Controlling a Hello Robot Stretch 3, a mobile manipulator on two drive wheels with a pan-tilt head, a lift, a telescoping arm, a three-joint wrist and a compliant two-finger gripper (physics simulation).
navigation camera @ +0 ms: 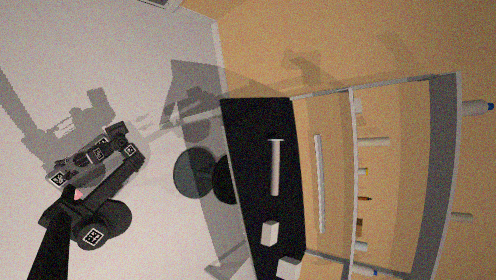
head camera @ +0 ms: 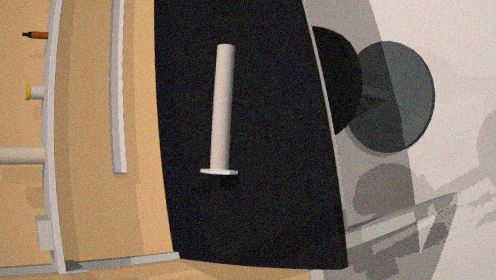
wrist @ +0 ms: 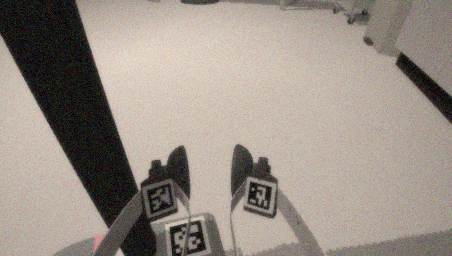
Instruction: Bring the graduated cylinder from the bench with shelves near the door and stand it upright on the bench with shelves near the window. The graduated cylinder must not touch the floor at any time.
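Frame: origin at the robot's base, x left, y back, z up, level; metres.
Seen in the pictures: gripper, fingertip midpoint: point(navigation camera: 58, 172); robot's base, link origin: point(navigation camera: 82, 159).
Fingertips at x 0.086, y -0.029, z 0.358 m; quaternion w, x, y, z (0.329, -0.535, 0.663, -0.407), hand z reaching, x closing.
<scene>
Offsets run from my fingertips to a thing's top centre. "spot": to the spot under its first point. Level surfaces: height alone.
A pale graduated cylinder point(head camera: 222, 107) point(navigation camera: 275, 167) lies on its side on the black top of a bench with shelves @(dz +0.405 m) point(head camera: 270, 220) point(navigation camera: 260, 115). It runs roughly along the bench's length, and its flat base is seen edge-on at one end. My gripper point(wrist: 210, 163) is open with no object between its fingertips. In the navigation view the folded arm and gripper are over the floor, on the far side of the stools from the bench and well apart from the cylinder. The bench near the window cannot be identified in these views.
A round grey stool @(spot: dx -0.537, dy +0.605, dz -0.327 m) point(head camera: 407, 100) point(navigation camera: 194, 172) and a dark round seat @(dx -0.607, dy +0.697, dz +0.126 m) point(head camera: 340, 75) point(navigation camera: 226, 180) stand at the bench's front edge. White blocks @(dx -0.375, dy +0.859, dz +0.463 m) point(navigation camera: 270, 233) @(dx -0.286, dy +1.283, dz +0.535 m) point(navigation camera: 288, 268) are on the bench top. Small bottles stand on the shelf @(dz +0.859 m) point(head camera: 48, 115) point(navigation camera: 352, 150). A dark post point(wrist: 65, 100) crosses the wrist view.
</scene>
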